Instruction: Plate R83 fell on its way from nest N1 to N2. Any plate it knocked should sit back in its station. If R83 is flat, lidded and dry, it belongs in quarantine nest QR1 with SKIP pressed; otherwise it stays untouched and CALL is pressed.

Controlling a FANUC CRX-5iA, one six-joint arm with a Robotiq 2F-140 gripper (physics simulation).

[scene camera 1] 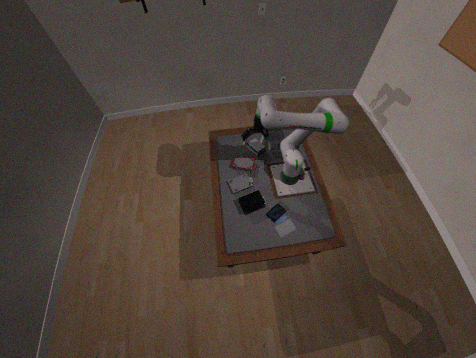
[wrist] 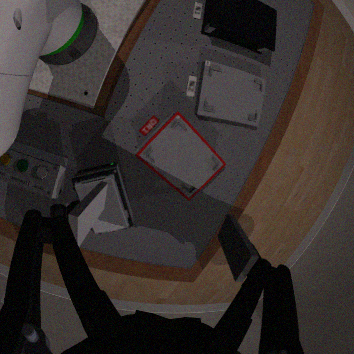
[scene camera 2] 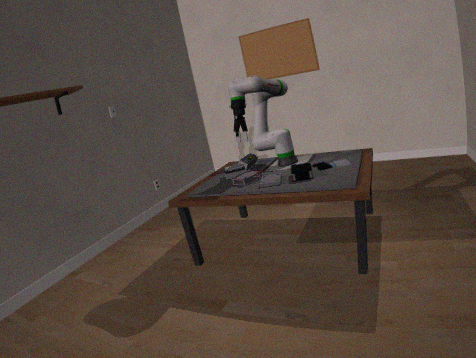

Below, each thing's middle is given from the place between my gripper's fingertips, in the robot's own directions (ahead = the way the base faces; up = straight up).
Right now the station labelled N2 (wrist: 224, 92) is 14 cm ahead of my hand, 18 cm to the left of it and 23 cm below it.
